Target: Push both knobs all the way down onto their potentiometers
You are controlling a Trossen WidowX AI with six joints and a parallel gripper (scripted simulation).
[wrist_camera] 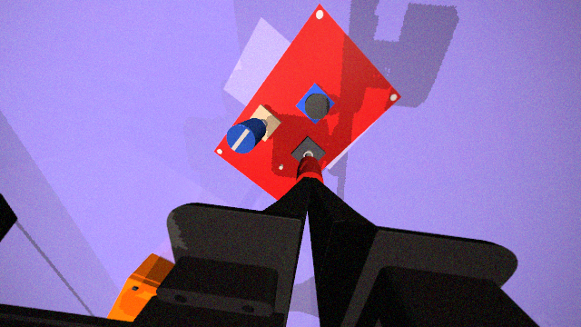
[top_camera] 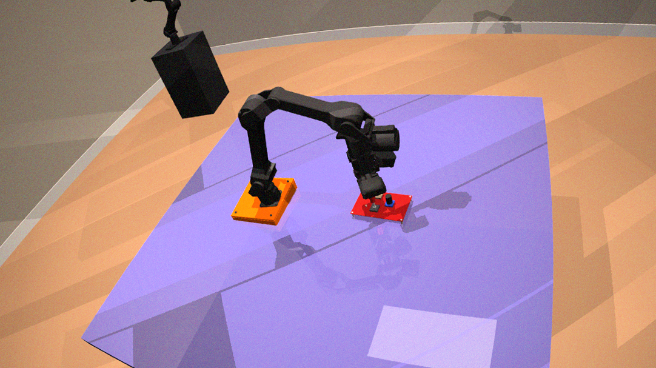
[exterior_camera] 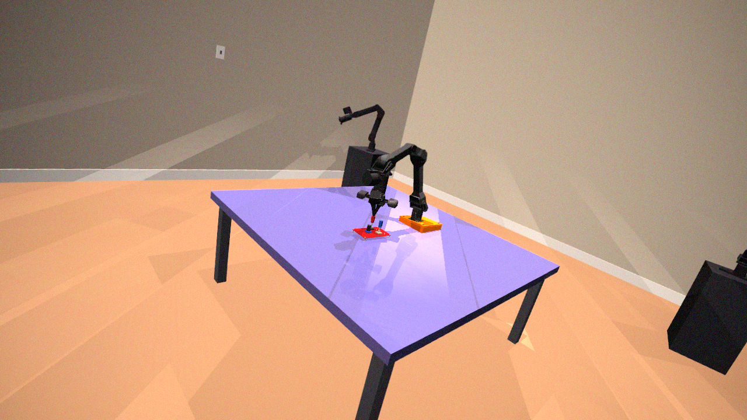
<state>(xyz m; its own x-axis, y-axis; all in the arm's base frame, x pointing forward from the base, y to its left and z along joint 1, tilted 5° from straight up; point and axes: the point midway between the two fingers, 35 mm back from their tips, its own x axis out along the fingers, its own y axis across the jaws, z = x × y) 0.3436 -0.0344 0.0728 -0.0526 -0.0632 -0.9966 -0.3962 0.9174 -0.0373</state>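
The grey potentiometer lies 4 cm below my gripper tip. The rest, counted from my gripper tip: potentiometer with blue knob (5 cm to the left, 3 cm below).
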